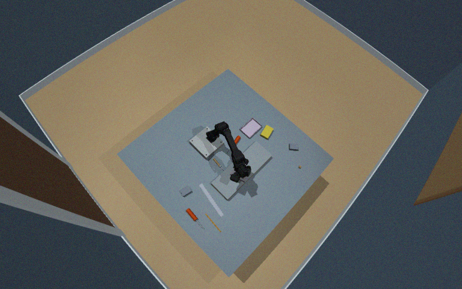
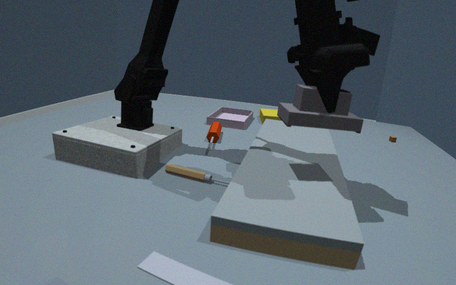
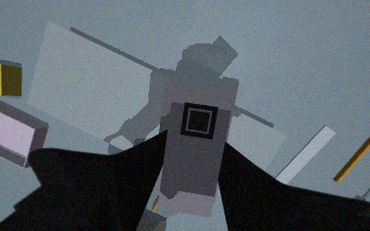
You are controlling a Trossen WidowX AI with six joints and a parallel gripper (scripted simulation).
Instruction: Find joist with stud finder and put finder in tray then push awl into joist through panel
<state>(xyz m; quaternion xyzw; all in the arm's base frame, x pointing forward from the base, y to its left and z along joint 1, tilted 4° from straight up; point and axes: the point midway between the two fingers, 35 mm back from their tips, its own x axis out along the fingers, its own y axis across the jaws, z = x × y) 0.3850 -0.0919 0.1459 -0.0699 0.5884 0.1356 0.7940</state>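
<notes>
Now: the square indicator 3 cm above my gripper tip, 2 cm ahead of it and 1 cm to the left of it. From my gripper tip the other things lie so: white strip (27 cm to the right, 15 cm below, 4 cm behind); then awl (19 cm behind, 14 cm below, 3 cm to the right); then grey stud finder (2 cm above, 1 cm ahead).
</notes>
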